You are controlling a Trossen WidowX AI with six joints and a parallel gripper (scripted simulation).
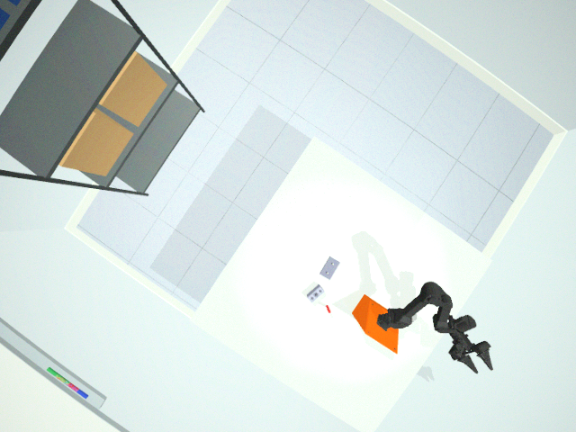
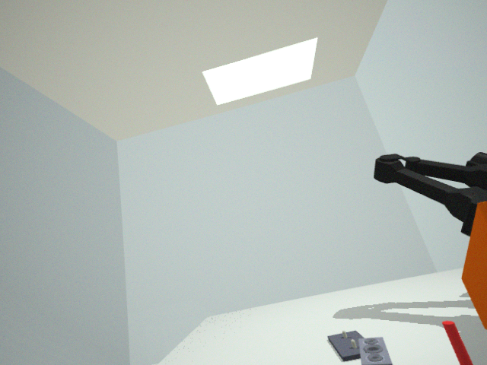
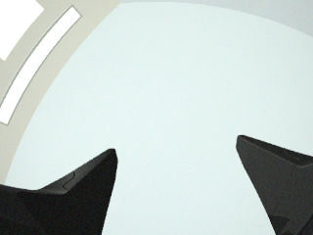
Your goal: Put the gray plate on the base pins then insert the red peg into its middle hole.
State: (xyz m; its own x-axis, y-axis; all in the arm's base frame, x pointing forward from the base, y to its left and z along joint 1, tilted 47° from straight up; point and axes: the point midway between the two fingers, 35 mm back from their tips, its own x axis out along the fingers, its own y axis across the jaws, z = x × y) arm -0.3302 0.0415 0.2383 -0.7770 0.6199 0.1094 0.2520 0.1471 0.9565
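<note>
My gripper tip is now 670 mm short of the gray plate, 250 mm to the right of it and 360 mm above it. Round my gripper tip: red peg (560 mm ahead, 280 mm to the left, 360 mm below); base (690 mm ahead, 90 mm to the left, 390 mm below).
</note>
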